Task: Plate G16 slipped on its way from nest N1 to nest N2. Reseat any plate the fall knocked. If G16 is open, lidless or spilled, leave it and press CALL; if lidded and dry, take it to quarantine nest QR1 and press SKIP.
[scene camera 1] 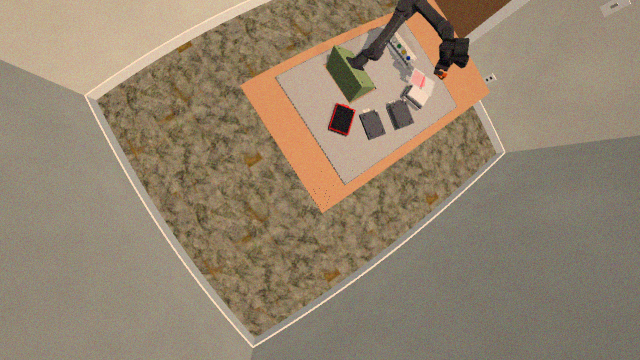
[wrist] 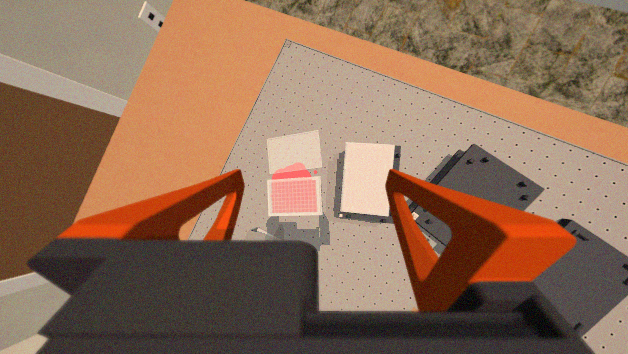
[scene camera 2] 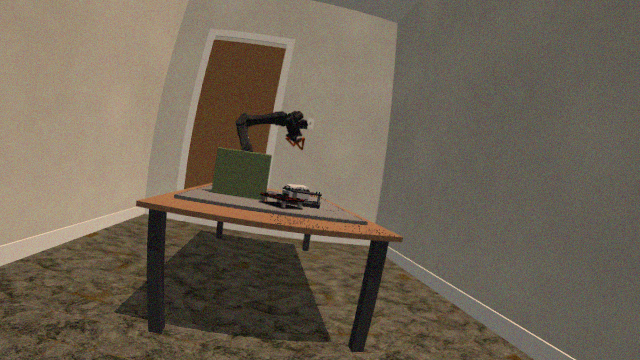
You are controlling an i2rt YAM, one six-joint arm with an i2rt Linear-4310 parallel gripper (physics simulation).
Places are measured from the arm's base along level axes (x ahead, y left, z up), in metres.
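Pixels of known places: gripper, between the fingertips: (scene camera 1: 445,72) (wrist: 314,177) (scene camera 2: 298,147); arm's base, origin of its link: (scene camera 1: 355,64) (scene camera 2: 240,168).
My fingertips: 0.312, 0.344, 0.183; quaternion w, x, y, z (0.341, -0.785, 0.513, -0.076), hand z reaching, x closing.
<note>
For each thing: its top centre in the pictures, then the offset to it from my fingertips, as dx, dy, dz. "spot": a spot on its surface instead. Level surfaces: height alone.
- open plate with pink wells, centre of its top: (wrist: 292,196) (scene camera 1: 417,77) -0.081, +0.095, -0.300
- pale lid, a spot on its surface: (wrist: 295,151) spot: +0.013, +0.141, -0.307
- white-topped plate, centre of its top: (wrist: 367,178) (scene camera 2: 297,184) (scene camera 1: 419,94) +0.028, -0.029, -0.230
- dark nest, a spot on its surface: (wrist: 338,187) spot: -0.014, +0.016, -0.315
- red-edged black nest, centre of its top: (scene camera 2: 281,195) (scene camera 1: 342,118) -0.090, -0.556, -0.269
- board, height of its surface: dz -0.315
- panel with coloured buttons, centre of its top: (scene camera 1: 405,46) -0.295, +0.088, -0.231
An open plate with pink wells (wrist: 294,196) (scene camera 1: 417,76) lies on the perforated board, with a pink spill (wrist: 291,172) beside it. A pale lid (wrist: 295,151) lies off the plate, next to the spill. No label on this plate is readable. A white-topped plate (wrist: 367,179) (scene camera 1: 420,96) sits on a dark nest (wrist: 338,187); I cannot tell whether it is fully seated. My gripper (wrist: 314,177) (scene camera 1: 440,74) (scene camera 2: 296,145) is open and empty, high above the table, with the open plate and spill showing between its fingers in the wrist view.
Two dark raised nests (scene camera 1: 372,124) (scene camera 1: 400,114) and a red-edged black nest (scene camera 1: 342,119) stand on the board (scene camera 1: 345,170). A green block (scene camera 1: 347,74) (scene camera 2: 241,172) stands near the arm's base. A panel with coloured buttons (scene camera 1: 401,48) lies behind the open plate.
</note>
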